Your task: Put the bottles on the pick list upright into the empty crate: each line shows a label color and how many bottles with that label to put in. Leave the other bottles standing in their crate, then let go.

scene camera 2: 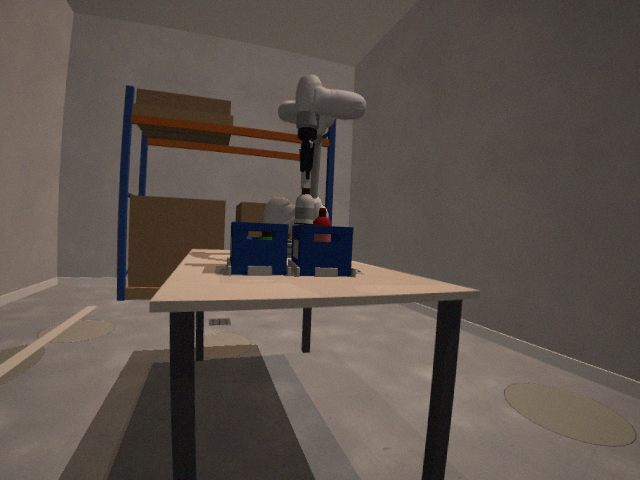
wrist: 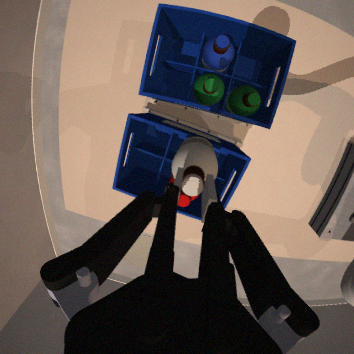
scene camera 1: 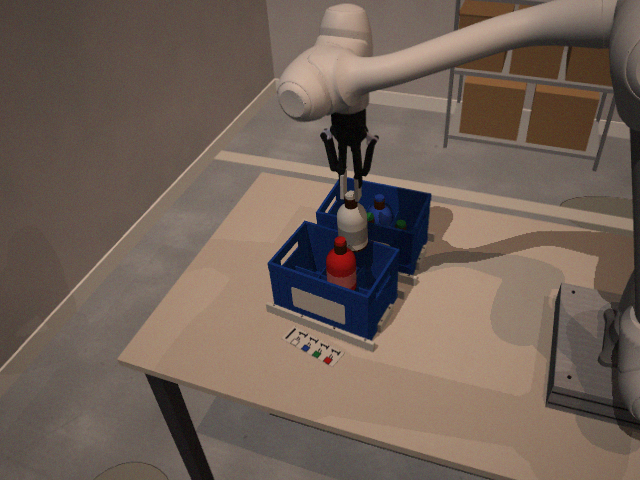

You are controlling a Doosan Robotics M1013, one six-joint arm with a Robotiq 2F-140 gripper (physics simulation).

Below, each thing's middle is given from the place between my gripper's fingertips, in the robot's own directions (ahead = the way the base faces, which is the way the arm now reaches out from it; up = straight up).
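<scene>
White bottle (scene camera 1: 351, 217): 7 cm below my hand. Counted from the same hand, the red bottle (scene camera 1: 340, 262) is 15 cm below and 8 cm to the left; the blue bottle (wrist: 218, 51) is 24 cm below, 23 cm to the right and 1 cm ahead; the pick list card (scene camera 1: 315, 347) is 32 cm below, 21 cm to the left and 2 cm ahead.
</scene>
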